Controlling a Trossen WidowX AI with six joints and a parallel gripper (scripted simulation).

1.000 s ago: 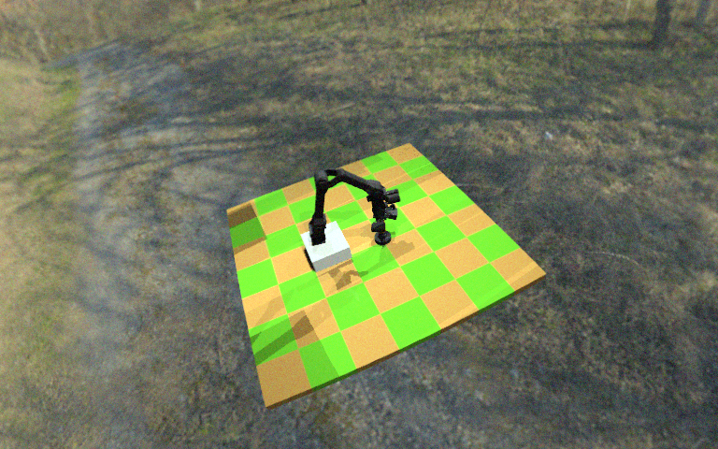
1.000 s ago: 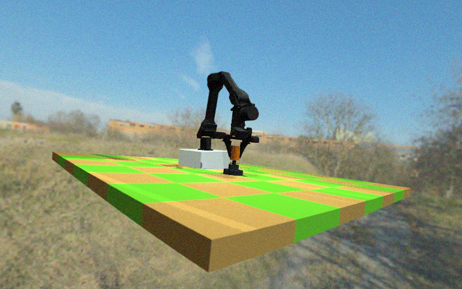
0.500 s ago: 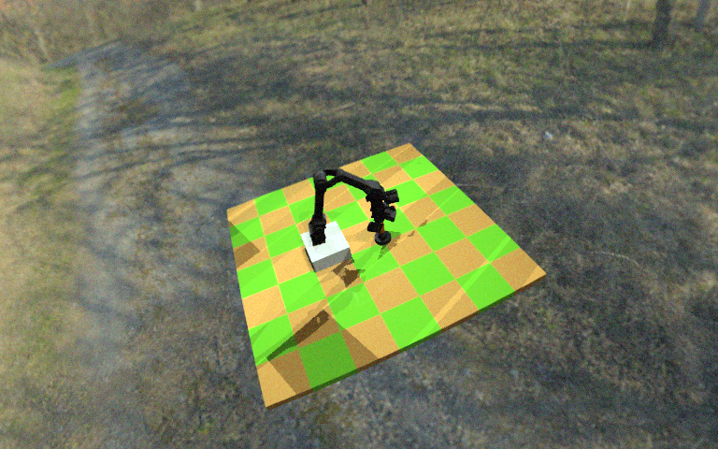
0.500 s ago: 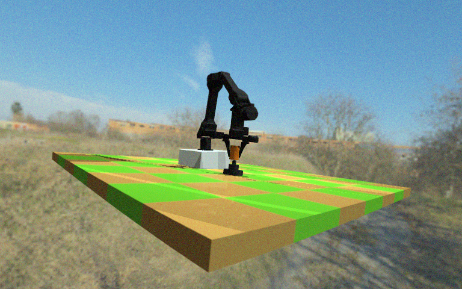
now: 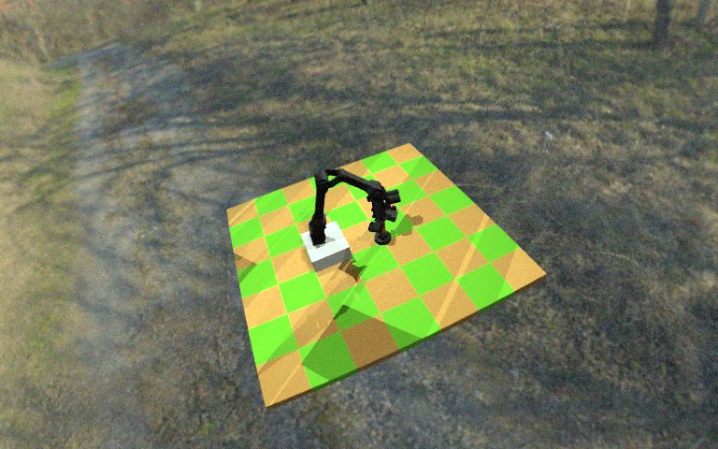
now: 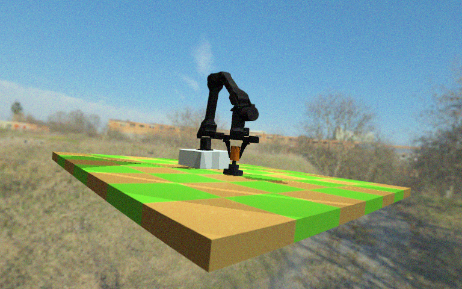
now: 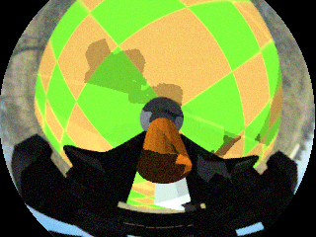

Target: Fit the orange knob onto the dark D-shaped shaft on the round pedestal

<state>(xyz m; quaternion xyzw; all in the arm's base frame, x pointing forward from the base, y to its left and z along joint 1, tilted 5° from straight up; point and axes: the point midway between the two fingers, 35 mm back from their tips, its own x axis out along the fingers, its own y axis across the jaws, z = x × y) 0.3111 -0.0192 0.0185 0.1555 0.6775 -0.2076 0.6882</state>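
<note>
The round dark pedestal is 40 mm below my gripper tip. Round my gripper tip: orange knob 20 mm above.
</note>
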